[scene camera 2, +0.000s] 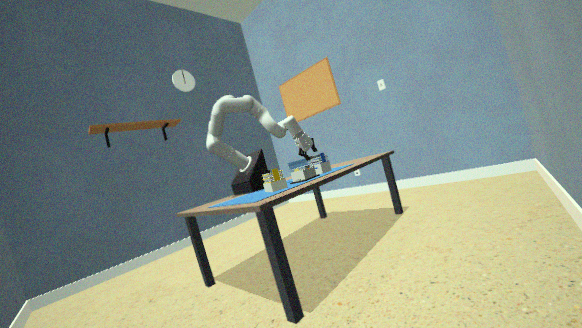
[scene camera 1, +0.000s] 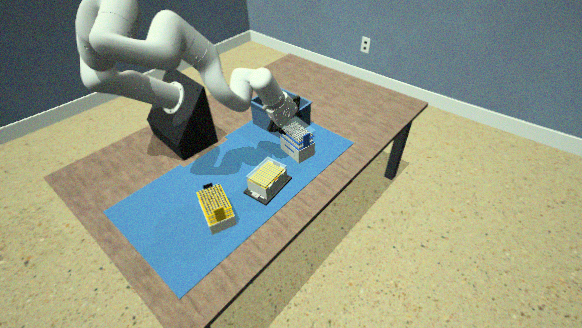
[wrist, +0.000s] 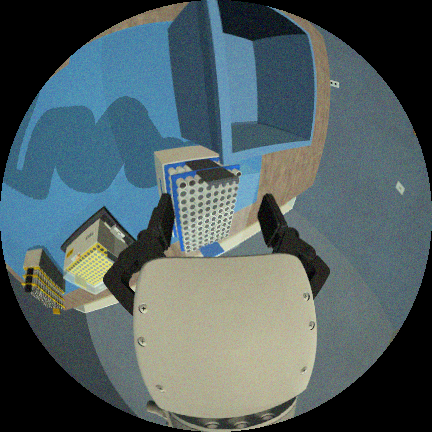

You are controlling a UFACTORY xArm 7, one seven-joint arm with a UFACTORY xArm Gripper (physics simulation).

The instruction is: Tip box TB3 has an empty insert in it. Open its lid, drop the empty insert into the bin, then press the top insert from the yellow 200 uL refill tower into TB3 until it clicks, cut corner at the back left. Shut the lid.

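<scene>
Tip box TB3 [scene camera 1: 268, 181] [scene camera 2: 303, 174] [wrist: 82, 245] stands on a dark base at the middle of the mat, with a yellow perforated insert under a clear lid that looks shut. Whether that insert holds tips is too small to tell. The yellow refill tower [scene camera 1: 216, 204] [scene camera 2: 275, 182] [wrist: 44, 280] stands nearer scene camera 1, with stacked yellow inserts. The blue bin [scene camera 1: 263, 118] [wrist: 195, 75] is at the far end; its visible floor in the wrist view is bare. My gripper [scene camera 1: 290, 119] [scene camera 2: 312, 154] [wrist: 217, 203] is open and empty, above the blue-insert tower and beside the bin, away from TB3.
The tower with blue inserts [scene camera 1: 298, 145] [scene camera 2: 322, 165] [wrist: 207, 210] stands close to the bin, below my fingers. A faint clear pane shows near its top. The blue mat [scene camera 1: 165, 240] lies on the wooden table [scene camera 1: 350, 100]. The black arm base [scene camera 1: 187, 120] stands at the table's rear side.
</scene>
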